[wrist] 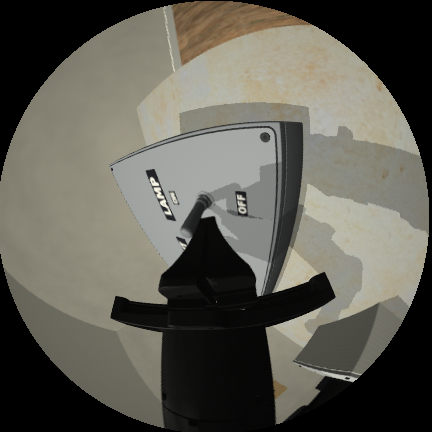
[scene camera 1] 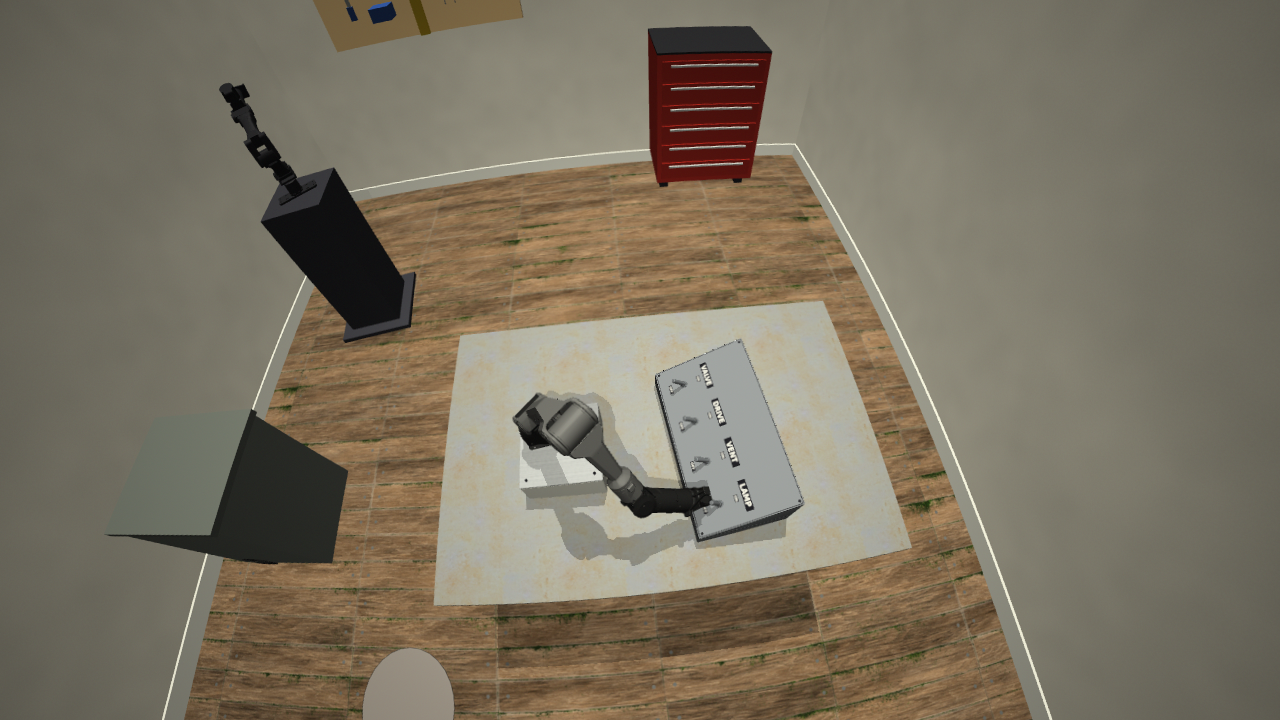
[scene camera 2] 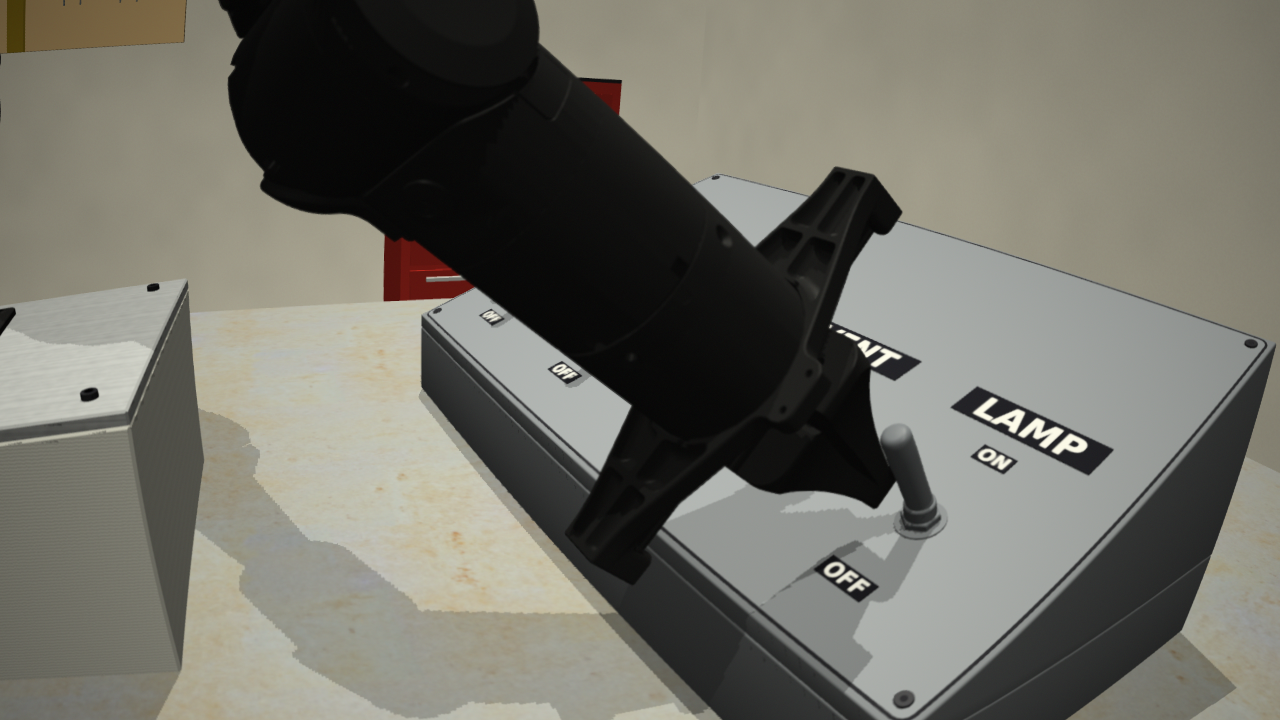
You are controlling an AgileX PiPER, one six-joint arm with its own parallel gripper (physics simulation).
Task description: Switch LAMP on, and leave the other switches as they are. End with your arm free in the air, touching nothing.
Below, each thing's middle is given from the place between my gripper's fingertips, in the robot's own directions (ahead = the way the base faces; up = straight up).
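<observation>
Taking the lamp lever (scene camera 2: 897, 441) as the reference, I find my hand 10 mm below it, 10 mm short of it and 10 mm to the left of it.
</observation>
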